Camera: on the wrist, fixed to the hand. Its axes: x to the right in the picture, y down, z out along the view.
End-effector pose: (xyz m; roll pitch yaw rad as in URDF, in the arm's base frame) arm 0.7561 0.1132 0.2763 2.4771 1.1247 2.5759
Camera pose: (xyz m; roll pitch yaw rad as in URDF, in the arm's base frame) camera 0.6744 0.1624 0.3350 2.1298 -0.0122 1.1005
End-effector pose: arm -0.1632 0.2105 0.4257 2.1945 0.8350 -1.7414
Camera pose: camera -0.1425 0.1350 0.5058 2.3813 -0.2247 -3.0092
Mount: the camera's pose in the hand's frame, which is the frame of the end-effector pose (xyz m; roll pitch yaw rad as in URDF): -0.0118 0.0669 -0.0890 0.1343 -0.5728 1.5350
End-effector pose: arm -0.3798 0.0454 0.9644 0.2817 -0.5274 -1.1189
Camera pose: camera -0.2895 0.0632 0.9007 -0.5910 -0.7299 0.9461
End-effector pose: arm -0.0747 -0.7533 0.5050 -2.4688 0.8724 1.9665
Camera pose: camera 0.0194 -0.6990 0.5320 1.9538 0.6843 -0.7507
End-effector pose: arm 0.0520 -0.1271 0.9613 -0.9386 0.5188 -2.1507
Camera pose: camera 0.0596 -0.0566 0.8746 0.6550 0.3312 -0.4195
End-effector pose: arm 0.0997 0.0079 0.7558 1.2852 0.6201 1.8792
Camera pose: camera -0.0036 -0.0112 0.7945 2.0504 -0.8673 1.4257
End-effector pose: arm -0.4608 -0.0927 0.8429 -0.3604 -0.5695 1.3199
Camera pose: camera -0.4792 -0.0388 0.7465 -0.4602 -0.1951 2.9810
